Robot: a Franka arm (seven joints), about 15 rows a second.
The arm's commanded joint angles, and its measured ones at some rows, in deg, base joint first. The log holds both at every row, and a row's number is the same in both.
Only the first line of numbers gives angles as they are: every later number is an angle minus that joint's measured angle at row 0.
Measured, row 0:
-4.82, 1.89, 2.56, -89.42, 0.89, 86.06, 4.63
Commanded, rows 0 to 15:
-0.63, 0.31, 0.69, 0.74, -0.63, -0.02, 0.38
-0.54, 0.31, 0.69, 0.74, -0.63, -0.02, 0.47
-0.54, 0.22, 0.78, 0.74, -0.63, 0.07, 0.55
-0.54, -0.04, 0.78, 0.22, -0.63, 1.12, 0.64
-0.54, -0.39, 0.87, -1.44, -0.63, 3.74, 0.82
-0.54, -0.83, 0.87, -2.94, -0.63, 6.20, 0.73
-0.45, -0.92, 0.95, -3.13, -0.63, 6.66, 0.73
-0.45, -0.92, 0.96, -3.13, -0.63, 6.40, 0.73
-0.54, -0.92, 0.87, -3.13, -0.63, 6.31, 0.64
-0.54, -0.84, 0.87, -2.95, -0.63, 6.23, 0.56
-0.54, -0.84, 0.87, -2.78, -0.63, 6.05, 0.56
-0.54, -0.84, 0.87, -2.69, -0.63, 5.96, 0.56
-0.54, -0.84, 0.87, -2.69, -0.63, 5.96, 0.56
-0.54, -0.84, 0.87, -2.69, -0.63, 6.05, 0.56
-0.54, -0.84, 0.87, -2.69, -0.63, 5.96, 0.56
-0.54, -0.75, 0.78, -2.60, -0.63, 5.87, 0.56
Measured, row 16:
0.00, 0.00, 0.26, -1.80, 0.00, 5.14, 0.00
